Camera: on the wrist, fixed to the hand. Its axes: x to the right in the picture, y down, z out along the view.
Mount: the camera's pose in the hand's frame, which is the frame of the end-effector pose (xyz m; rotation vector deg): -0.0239 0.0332 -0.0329 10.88 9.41 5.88
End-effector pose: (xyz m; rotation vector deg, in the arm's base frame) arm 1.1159 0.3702 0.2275 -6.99 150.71 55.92
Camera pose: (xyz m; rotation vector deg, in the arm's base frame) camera 1.1229 0.3734 0.2794 -1.30 165.57 44.19
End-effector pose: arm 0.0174 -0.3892 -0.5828 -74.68 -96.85 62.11
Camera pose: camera 0.0644 -0.4021 -0.6023 -76.17 -78.99 64.99
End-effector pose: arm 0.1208 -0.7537 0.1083 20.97 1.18 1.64
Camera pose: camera 0.0953 -0.7117 0.0898 31.72 9.62 9.11
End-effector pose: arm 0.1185 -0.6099 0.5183 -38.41 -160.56 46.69
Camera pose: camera 0.1608 -0.5802 0.5277 -46.62 -144.60 56.21
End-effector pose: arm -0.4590 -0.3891 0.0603 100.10 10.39 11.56
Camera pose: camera -0.4897 -0.3693 0.0981 110.63 13.56 23.77
